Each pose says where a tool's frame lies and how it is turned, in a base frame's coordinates. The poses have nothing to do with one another.
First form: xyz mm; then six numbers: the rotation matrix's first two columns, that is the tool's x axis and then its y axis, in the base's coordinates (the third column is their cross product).
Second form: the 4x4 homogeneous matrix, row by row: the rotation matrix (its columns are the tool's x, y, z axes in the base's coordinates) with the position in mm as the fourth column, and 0 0 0 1 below. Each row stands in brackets. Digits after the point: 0 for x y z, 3 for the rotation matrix.
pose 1, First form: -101 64 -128 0.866 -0.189 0.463 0.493 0.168 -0.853
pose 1, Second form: [[0.866 0.493 0.083 -101], [-0.189 0.168 0.967 64], [0.463 -0.853 0.239 -128], [0 0 0 1]]
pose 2, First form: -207 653 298 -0.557 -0.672 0.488 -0.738 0.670 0.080
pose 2, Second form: [[-0.557 -0.738 -0.381 -207], [-0.672 0.670 -0.316 653], [0.488 0.080 -0.869 298], [0 0 0 1]]
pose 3, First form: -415 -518 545 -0.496 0.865 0.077 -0.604 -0.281 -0.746
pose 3, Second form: [[-0.496 -0.604 -0.624 -415], [0.865 -0.281 -0.417 -518], [0.077 -0.746 0.662 545], [0 0 0 1]]
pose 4, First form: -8 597 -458 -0.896 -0.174 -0.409 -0.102 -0.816 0.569
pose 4, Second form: [[-0.896 -0.102 -0.433 -8], [-0.174 -0.816 0.552 597], [-0.409 0.569 0.713 -458], [0 0 0 1]]
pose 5, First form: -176 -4 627 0.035 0.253 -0.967 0.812 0.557 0.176
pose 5, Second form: [[0.035 0.812 0.583 -176], [0.253 0.557 -0.791 -4], [-0.967 0.176 -0.186 627], [0 0 0 1]]
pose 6, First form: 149 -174 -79 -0.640 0.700 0.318 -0.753 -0.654 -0.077
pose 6, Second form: [[-0.640 -0.753 0.154 149], [0.700 -0.654 -0.289 -174], [0.318 -0.077 0.946 -79], [0 0 0 1]]
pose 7, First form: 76 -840 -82 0.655 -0.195 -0.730 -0.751 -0.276 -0.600
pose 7, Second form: [[0.655 -0.751 -0.084 76], [-0.195 -0.276 0.941 -840], [-0.730 -0.600 -0.327 -82], [0 0 0 1]]
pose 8, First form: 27 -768 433 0.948 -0.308 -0.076 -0.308 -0.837 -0.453
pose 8, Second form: [[0.948 -0.308 0.076 27], [-0.308 -0.837 0.453 -768], [-0.076 -0.453 -0.888 433], [0 0 0 1]]
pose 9, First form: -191 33 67 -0.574 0.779 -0.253 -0.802 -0.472 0.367
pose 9, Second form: [[-0.574 -0.802 0.166 -191], [0.779 -0.472 0.414 33], [-0.253 0.367 0.896 67], [0 0 0 1]]
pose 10, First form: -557 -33 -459 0.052 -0.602 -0.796 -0.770 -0.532 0.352
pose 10, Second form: [[0.052 -0.770 -0.635 -557], [-0.602 -0.532 0.595 -33], [-0.796 0.352 -0.491 -459], [0 0 0 1]]
